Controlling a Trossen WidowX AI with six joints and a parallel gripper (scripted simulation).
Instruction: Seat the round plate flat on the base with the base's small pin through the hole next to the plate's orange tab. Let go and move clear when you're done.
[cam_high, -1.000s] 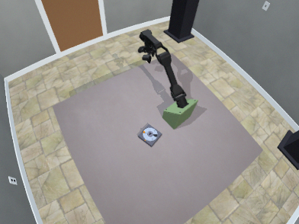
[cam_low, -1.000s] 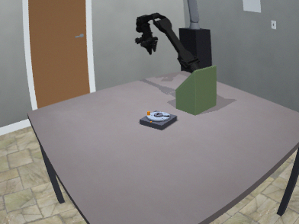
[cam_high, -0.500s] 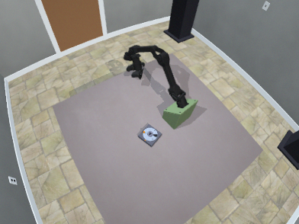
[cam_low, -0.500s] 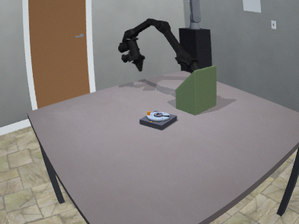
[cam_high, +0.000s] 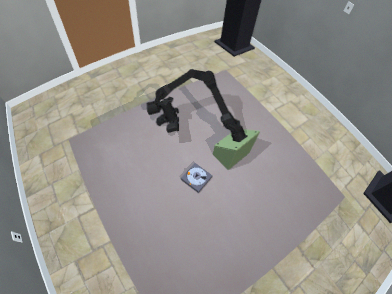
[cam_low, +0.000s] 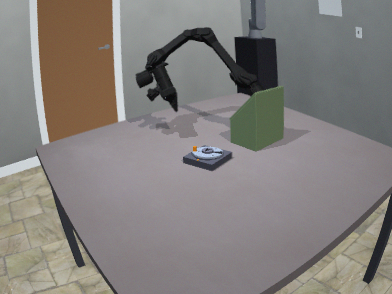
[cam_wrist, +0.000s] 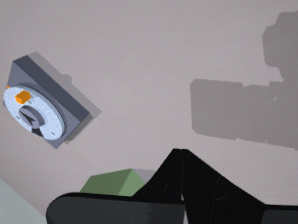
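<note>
Now: the pale round plate 5 cm ahead of my hand, 28 cm to the left of it and 11 cm below it.
</note>
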